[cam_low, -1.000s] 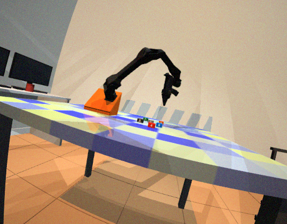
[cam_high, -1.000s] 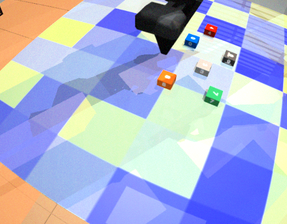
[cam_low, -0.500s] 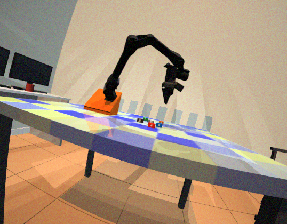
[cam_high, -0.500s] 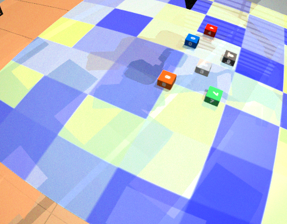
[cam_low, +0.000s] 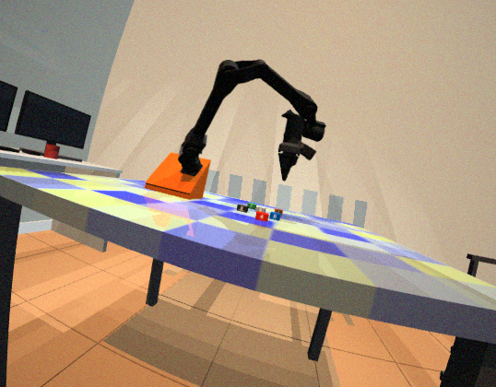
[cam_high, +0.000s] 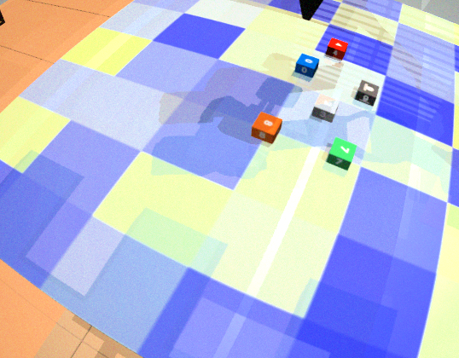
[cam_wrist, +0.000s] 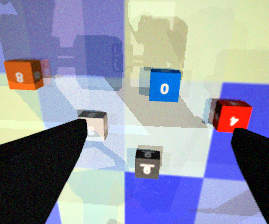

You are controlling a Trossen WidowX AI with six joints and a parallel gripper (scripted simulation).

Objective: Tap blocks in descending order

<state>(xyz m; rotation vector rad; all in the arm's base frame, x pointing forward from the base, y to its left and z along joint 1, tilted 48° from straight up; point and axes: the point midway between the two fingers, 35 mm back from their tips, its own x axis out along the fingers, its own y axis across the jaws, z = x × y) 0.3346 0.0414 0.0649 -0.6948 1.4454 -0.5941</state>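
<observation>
Right now the dark block is 110 mm behind my gripper tip and 120 mm below it. The rest, counted from my gripper tip: red block (30 mm behind, 90 mm to the right, 120 mm below); blue 0 block (10 mm to the right, 120 mm below); orange 8 block (150 mm to the left, 120 mm below).
</observation>
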